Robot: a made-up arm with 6 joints.
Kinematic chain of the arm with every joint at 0, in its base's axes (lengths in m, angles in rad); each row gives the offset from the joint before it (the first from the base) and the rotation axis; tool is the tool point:
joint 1: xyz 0 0 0.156 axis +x
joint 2: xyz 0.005 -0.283 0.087 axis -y
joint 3: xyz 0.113 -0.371 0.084 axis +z
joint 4: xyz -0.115 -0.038 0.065 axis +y
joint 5: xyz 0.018 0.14 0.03 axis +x
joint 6: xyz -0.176 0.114 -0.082 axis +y
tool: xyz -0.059 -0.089 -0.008
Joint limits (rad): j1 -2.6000..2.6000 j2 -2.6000..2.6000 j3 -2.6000..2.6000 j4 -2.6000..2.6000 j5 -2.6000..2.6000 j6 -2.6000..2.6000
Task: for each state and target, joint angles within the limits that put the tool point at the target. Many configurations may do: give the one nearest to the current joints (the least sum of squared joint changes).
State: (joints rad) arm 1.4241 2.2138 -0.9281 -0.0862 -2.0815 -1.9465
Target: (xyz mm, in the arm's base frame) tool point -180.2 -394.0 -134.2
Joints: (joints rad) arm 0.5575 1.9031 -0.8803 0.0156 -2.0275 -2.0701
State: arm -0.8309 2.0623 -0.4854 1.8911 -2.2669 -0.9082
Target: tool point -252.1 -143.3 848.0
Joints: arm -1.0389 1.8826 -0.1887 2.2828 -2.5404 -1.0445
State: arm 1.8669 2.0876 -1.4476 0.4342 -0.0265 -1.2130
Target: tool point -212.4 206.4 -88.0
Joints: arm 2.3709 2.3794 -1.2578 0.7686 -0.1287 -1.1532
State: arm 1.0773 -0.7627 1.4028 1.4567 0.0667 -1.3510
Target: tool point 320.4 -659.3 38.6
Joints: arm 0.5755 -1.3356 0.7682 2.0148 0.3340 -1.1453
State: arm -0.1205 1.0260 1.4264 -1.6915 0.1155 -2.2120
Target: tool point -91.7 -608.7 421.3
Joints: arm -0.2708 1.0086 1.6319 -2.0454 0.2827 -2.3075
